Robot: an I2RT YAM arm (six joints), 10 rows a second.
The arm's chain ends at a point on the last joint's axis. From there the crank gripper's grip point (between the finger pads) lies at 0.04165 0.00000 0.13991 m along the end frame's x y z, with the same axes.
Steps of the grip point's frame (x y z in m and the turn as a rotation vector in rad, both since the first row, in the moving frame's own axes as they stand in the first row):
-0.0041, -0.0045, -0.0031, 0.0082, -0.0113, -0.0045
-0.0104, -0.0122, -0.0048, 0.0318, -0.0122, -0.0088
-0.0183, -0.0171, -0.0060, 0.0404, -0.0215, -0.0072
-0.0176, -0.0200, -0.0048, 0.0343, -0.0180, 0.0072
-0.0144, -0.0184, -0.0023, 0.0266, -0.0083, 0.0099
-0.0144, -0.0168, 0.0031, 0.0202, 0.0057, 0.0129
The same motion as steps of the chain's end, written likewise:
-0.0025, -0.0032, -0.0036, 0.0082, -0.0113, -0.0045
-0.0087, -0.0074, -0.0052, 0.0318, -0.0122, -0.0088
-0.0153, -0.0111, -0.0067, 0.0404, -0.0215, -0.0072
-0.0151, -0.0155, -0.0054, 0.0343, -0.0180, 0.0072
-0.0133, -0.0151, -0.0026, 0.0266, -0.0083, 0.0099
-0.0152, -0.0145, 0.0034, 0.0202, 0.0057, 0.0129

